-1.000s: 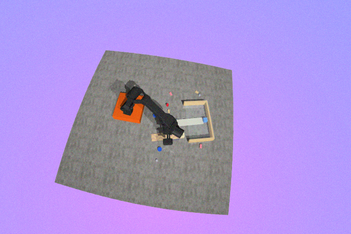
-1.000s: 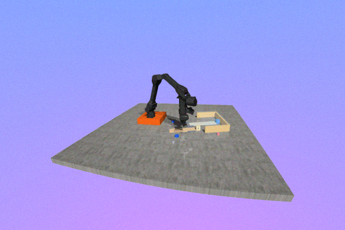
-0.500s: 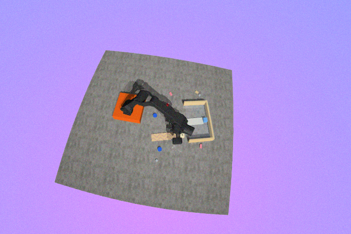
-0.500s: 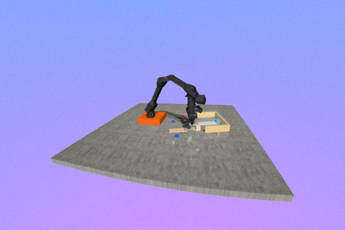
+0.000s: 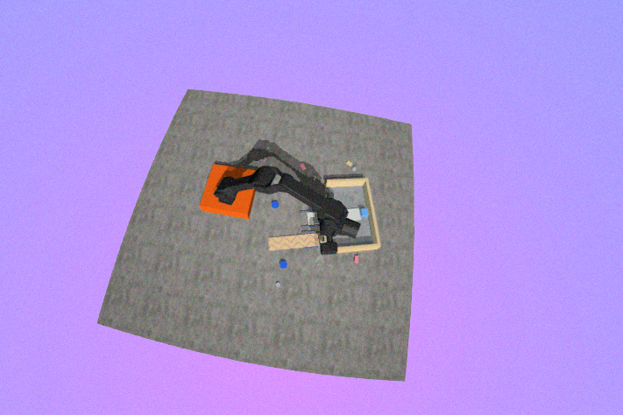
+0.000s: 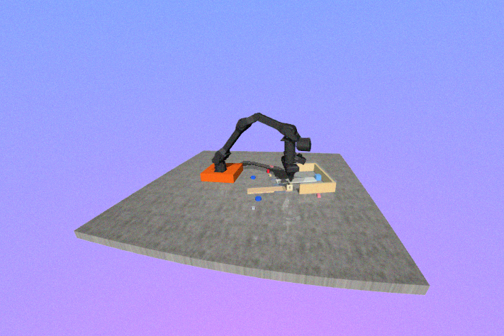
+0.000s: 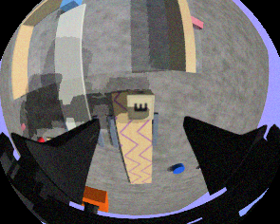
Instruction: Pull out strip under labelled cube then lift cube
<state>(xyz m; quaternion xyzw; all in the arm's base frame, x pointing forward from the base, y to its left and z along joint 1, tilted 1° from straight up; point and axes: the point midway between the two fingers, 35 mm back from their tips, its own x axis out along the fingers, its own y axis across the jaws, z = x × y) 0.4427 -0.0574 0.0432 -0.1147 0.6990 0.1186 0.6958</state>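
My gripper tip is 50 mm above the labelled cube.
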